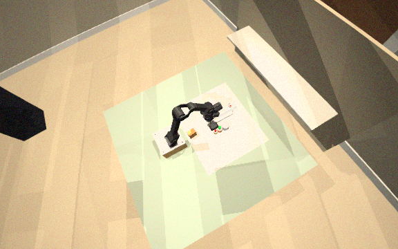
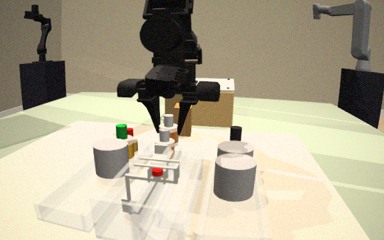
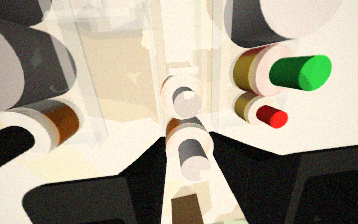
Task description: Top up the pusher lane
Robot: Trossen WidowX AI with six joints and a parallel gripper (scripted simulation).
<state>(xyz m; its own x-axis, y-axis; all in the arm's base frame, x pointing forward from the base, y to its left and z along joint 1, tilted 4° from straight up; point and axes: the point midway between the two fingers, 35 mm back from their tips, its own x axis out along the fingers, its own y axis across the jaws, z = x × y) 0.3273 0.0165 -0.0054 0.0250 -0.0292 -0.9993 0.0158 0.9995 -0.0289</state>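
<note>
My gripper tip is 160 mm short of the clear pusher lane, 30 mm above it and 20 mm to the right of it. Round my gripper tip: red knob 220 mm ahead, 30 mm to the left, 20 mm above; small brown box 160 mm behind, 10 mm below.
</note>
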